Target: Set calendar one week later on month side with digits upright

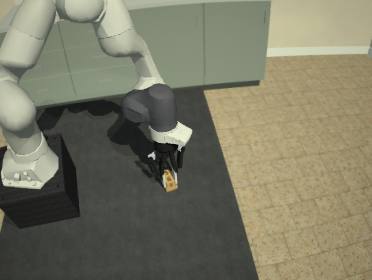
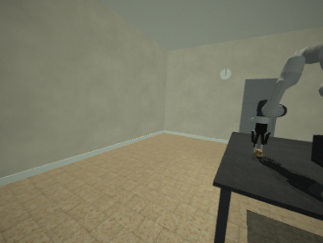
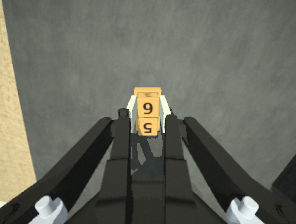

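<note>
Now: the orange calendar cube 3 cm below my hand. Round my hand: orange calendar tray 4 cm below, 2 cm to the left.
</note>
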